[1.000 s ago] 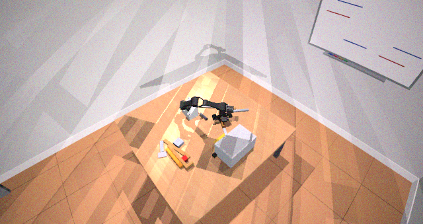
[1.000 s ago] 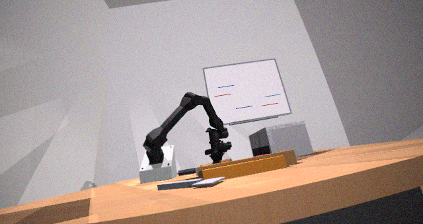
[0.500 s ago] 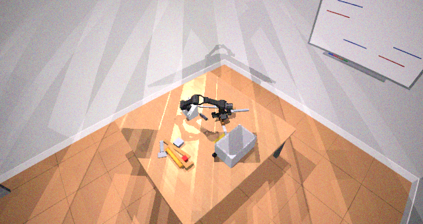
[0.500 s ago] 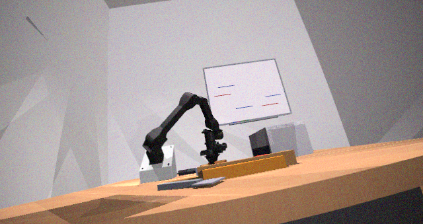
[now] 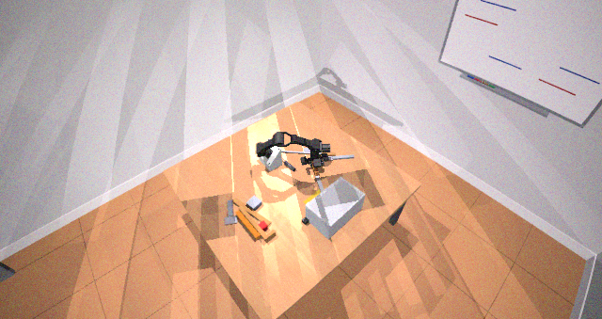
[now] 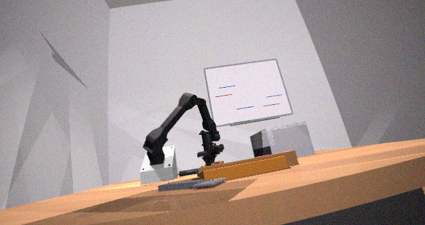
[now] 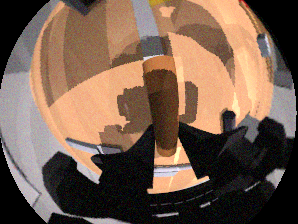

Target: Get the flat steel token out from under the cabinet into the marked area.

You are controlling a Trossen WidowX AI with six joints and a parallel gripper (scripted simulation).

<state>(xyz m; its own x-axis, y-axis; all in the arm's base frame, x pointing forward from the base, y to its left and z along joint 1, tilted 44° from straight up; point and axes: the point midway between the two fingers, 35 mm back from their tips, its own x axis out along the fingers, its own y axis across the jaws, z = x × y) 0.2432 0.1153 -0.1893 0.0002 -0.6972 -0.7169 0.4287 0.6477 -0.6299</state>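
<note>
My gripper tip is now 12 cm past the grey bar and 11 cm to the right of it. Also, from my gripper tip: thin wooden stick: 54 cm to the right, 4 cm ahead; red block: 54 cm to the right, 18 cm ahead, 1 cm above; grey block: 49 cm to the right, 1 cm ahead, 1 cm above.
</note>
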